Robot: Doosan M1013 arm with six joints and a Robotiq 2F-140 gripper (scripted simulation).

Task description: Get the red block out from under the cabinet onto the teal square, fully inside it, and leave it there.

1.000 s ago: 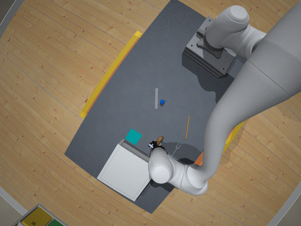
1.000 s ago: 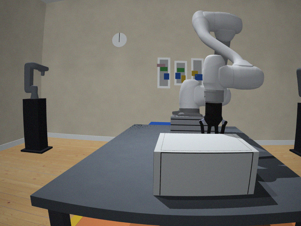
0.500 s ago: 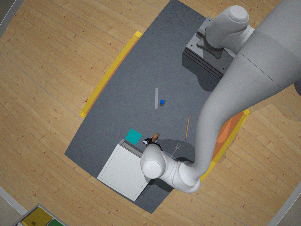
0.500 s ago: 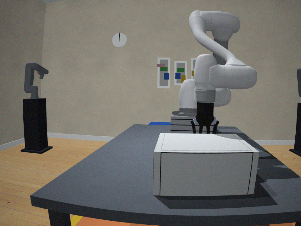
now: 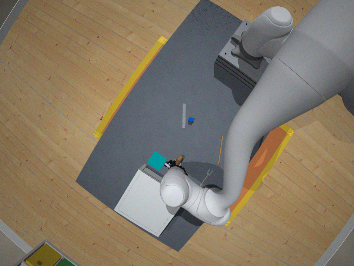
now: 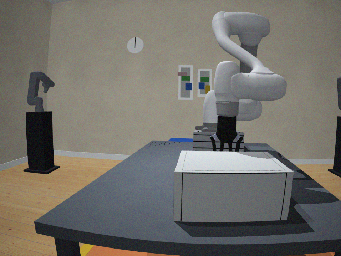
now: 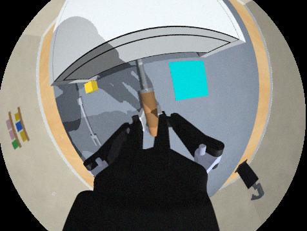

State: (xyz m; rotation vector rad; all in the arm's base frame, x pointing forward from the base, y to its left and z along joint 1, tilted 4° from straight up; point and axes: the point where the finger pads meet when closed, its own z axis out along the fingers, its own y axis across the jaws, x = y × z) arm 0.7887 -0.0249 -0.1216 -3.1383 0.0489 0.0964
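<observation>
Right now my hand is 270 mm past the blue block, 60 mm to the left of it and 30 mm above it. From my hand the other things lie so: teal square (110 mm to the right, 60 mm ahead, 40 mm below); hook tool (130 mm ahead, 40 mm to the right, 20 mm below); yellow block (140 mm to the left, 110 mm ahead, 30 mm below).
</observation>
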